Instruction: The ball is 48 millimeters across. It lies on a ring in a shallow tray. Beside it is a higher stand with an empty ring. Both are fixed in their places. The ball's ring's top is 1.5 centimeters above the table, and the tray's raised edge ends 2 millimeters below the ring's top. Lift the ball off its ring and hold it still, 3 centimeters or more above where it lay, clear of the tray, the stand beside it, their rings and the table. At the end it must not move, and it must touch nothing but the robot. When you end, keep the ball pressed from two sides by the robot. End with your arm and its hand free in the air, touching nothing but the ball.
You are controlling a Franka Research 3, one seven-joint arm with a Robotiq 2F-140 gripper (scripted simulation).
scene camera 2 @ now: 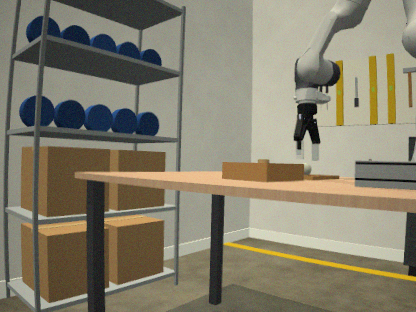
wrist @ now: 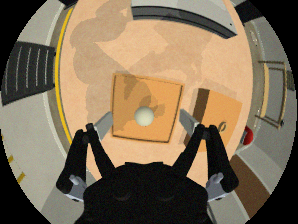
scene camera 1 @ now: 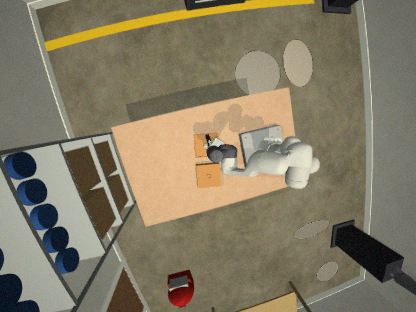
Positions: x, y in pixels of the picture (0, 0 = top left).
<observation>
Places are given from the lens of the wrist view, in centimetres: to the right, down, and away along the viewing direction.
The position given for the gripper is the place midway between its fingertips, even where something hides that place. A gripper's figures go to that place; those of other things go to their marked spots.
gripper (wrist: 145, 116): 0, 1, 18
stand (wrist: 211, 108): 17, 0, 20
shallow tray (wrist: 128, 92): -5, -5, 23
</observation>
